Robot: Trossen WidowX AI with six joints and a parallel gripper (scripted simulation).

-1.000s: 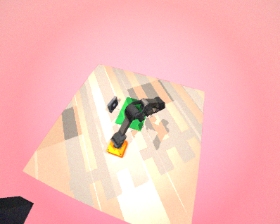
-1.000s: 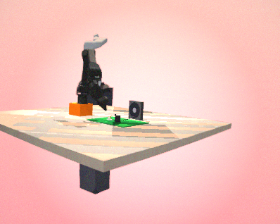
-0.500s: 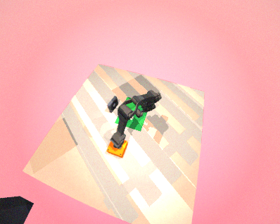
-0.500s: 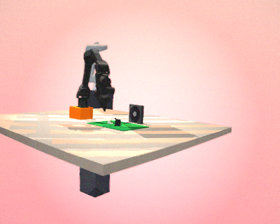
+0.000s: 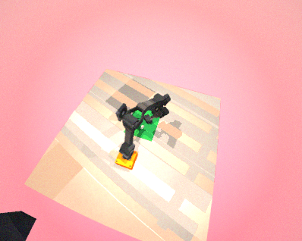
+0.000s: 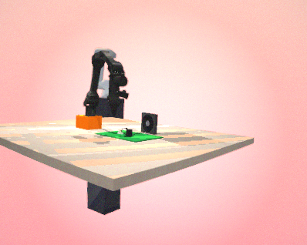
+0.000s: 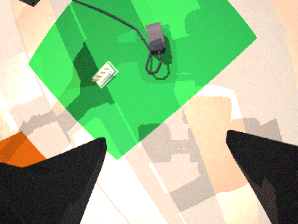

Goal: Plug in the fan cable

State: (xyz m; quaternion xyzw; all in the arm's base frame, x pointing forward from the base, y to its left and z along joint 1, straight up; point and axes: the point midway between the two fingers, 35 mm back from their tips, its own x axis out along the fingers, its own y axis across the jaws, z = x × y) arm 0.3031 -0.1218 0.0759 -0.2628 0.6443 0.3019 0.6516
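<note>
My gripper tip is now 10 cm above the dark fan plug, 7 cm to the right of it and 6 cm short of it. From my gripper tip the other things lie so: black fan: 29 cm to the left, 6 cm below, 3 cm ahead; then green board: 13 cm below, 10 cm to the left, 3 cm ahead; then white fan header: 12 cm below, 10 cm to the left, 3 cm behind.
</note>
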